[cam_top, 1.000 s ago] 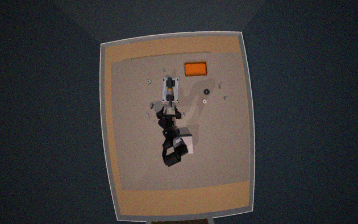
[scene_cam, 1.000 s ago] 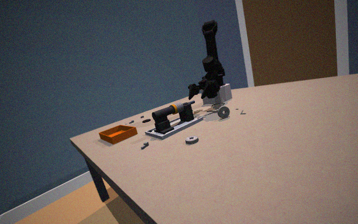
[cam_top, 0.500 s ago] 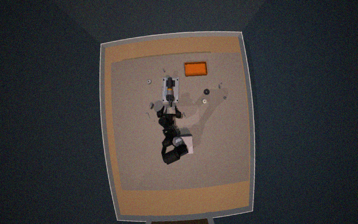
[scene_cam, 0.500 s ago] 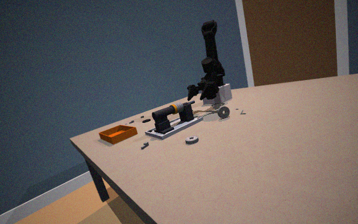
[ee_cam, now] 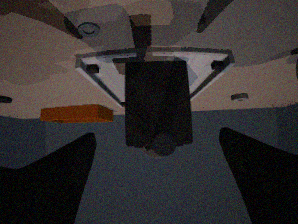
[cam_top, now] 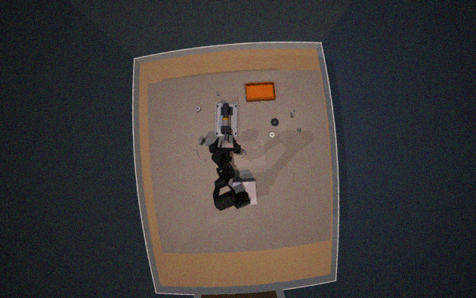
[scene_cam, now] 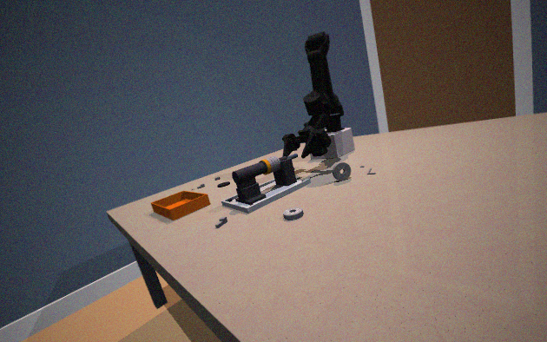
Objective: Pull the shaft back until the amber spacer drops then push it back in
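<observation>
Right now my gripper tip is 90 mm short of the grey spacer. Round my gripper tip: amber spacer (110 mm ahead, 10 mm to the left); orange tray (330 mm ahead, 220 mm to the right, 70 mm below).
</observation>
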